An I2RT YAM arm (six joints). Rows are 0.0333 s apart.
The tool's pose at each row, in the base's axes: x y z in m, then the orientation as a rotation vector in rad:
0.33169, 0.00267, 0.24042, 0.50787, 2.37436, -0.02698
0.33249, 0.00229, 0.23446, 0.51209, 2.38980, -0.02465
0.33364, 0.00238, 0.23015, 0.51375, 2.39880, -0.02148
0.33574, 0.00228, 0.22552, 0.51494, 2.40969, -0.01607
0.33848, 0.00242, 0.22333, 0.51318, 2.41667, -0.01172
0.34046, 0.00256, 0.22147, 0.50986, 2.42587, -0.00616
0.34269, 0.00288, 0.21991, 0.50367, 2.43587, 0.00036
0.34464, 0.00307, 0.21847, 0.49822, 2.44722, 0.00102
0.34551, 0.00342, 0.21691, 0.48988, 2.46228, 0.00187
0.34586, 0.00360, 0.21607, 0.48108, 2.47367, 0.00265
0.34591, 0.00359, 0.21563, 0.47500, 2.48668, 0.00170
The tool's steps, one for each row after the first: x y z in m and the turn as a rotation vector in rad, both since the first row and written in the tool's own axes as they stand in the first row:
0.00316, -0.00076, 0.00507, 0.00181, 0.01594, 0.00114
0.00519, -0.00076, 0.00905, 0.00135, 0.02537, 0.00173
0.00671, -0.00063, 0.01390, -0.00054, 0.03688, 0.00228
0.00630, 0.00024, 0.01728, -0.00311, 0.04399, 0.00111
0.00621, 0.00088, 0.01992, -0.00666, 0.05319, -0.00118
0.00581, 0.00181, 0.02247, -0.01160, 0.06288, -0.00532
0.00548, 0.00253, 0.02476, -0.01200, 0.07314, -0.01070
0.00601, 0.00299, 0.02644, -0.01281, 0.08660, -0.01858
0.00638, 0.00318, 0.02727, -0.01424, 0.09647, -0.02620
0.00663, 0.00314, 0.02764, -0.01341, 0.10806, -0.03260

